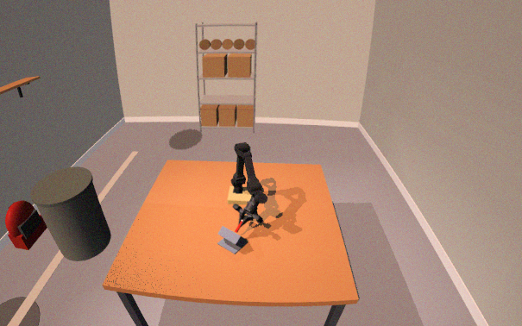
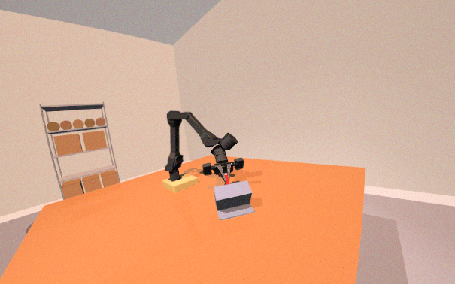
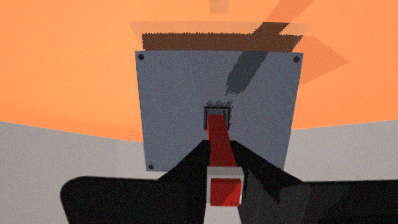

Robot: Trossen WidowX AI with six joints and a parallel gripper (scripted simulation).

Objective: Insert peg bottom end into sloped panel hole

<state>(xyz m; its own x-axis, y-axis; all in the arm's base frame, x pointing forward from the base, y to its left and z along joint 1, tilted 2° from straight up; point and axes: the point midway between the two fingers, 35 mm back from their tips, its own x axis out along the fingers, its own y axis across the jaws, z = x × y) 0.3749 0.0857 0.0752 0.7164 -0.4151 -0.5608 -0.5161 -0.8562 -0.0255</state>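
Now: gripper tip 5 cm short of the panel, 3 cm to the left of it and 4 cm above it. From my gripper tip the other things lie so: peg 1 cm behind, 1 cm to the left, 1 cm above.
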